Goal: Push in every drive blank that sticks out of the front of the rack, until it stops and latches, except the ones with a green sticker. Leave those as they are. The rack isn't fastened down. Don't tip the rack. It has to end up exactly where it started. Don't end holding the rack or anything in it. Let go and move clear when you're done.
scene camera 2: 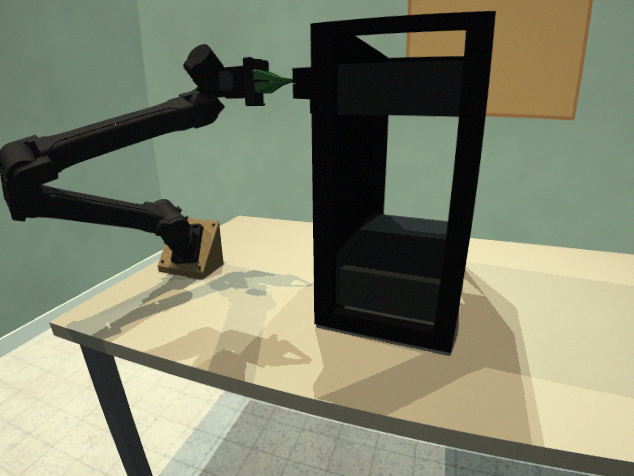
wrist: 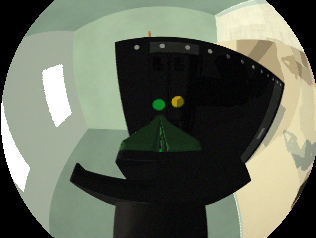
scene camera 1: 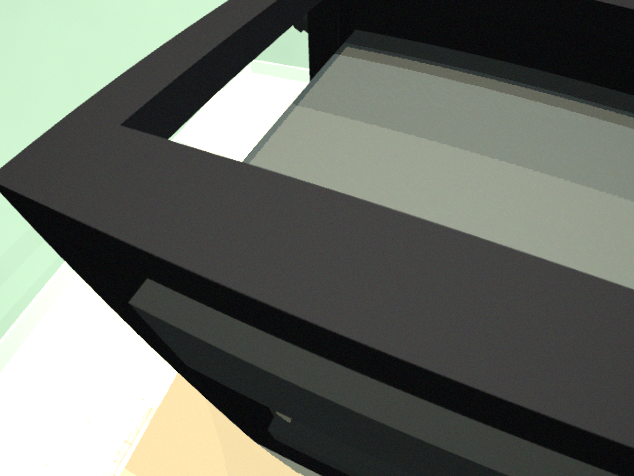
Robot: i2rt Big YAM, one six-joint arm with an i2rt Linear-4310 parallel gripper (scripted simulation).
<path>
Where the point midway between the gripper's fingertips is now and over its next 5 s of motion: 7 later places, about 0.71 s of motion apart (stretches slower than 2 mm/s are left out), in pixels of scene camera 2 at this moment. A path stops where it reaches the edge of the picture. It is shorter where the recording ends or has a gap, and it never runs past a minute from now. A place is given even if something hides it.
My gripper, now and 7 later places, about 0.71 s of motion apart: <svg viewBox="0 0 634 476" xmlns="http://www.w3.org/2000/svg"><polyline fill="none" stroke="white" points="292,80 295,93 320,98 321,94 327,93 336,93 338,93 303,91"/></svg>
</path>
